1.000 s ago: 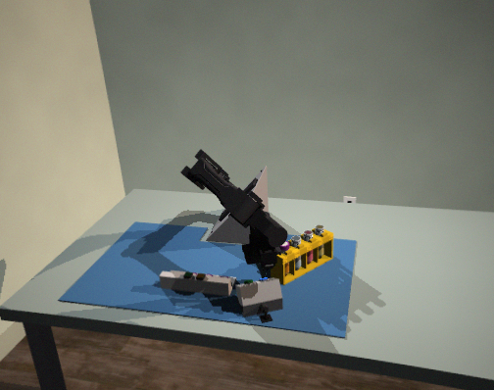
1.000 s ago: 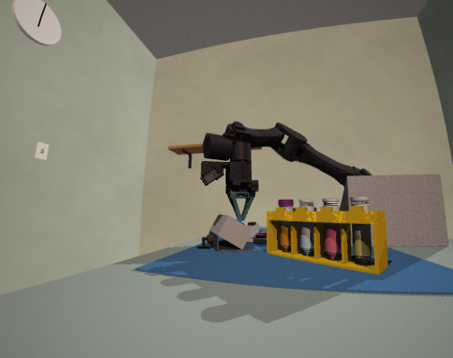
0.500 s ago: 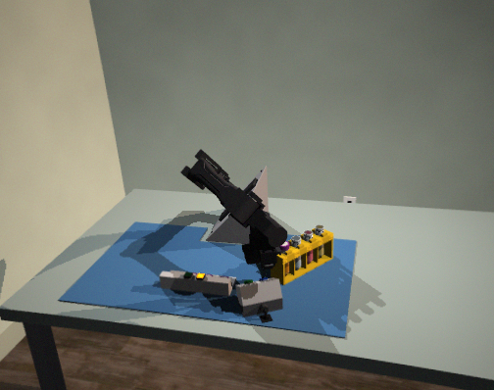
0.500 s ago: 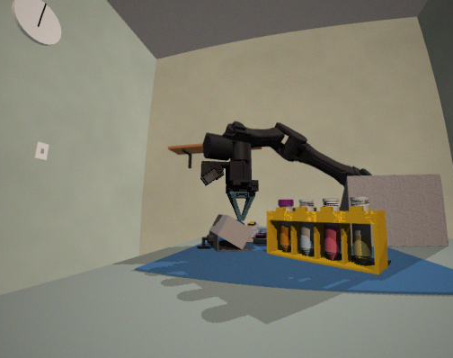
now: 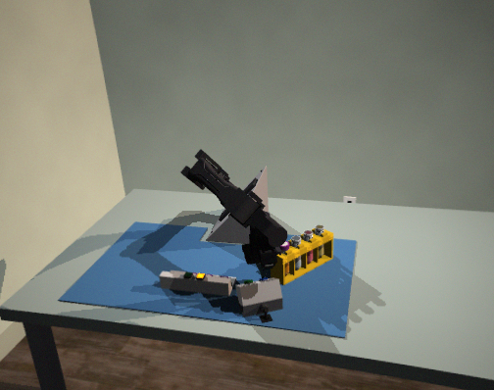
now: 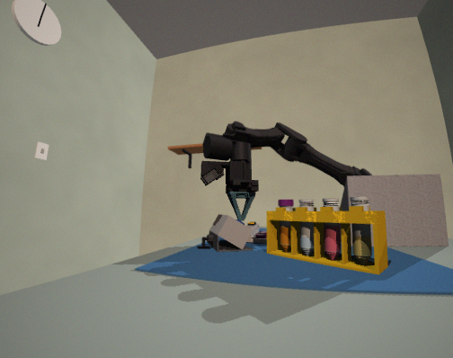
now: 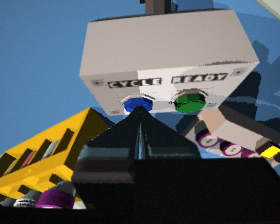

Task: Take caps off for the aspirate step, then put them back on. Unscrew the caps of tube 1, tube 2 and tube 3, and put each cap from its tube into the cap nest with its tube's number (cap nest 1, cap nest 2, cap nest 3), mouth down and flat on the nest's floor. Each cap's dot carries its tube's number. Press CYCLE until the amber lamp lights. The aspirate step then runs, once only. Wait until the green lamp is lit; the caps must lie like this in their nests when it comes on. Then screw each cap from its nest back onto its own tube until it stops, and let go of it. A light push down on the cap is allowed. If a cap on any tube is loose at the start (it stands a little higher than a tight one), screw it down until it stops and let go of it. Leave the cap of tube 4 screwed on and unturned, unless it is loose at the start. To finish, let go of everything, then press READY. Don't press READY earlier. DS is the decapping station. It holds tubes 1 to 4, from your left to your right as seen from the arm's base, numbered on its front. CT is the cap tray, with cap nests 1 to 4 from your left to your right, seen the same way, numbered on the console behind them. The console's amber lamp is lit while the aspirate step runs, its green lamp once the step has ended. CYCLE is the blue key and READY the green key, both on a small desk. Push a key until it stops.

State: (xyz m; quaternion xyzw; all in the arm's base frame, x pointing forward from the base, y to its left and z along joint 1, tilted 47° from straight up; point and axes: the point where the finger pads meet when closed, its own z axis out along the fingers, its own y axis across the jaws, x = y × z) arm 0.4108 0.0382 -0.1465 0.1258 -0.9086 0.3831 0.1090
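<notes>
Right now the blue cycle key is 1 cm below my hand. Round my hand: green ready key (2 cm ahead, 4 cm to the right, 1 cm below); then small key desk (2 cm ahead, 2 cm to the right, 2 cm below).
</notes>
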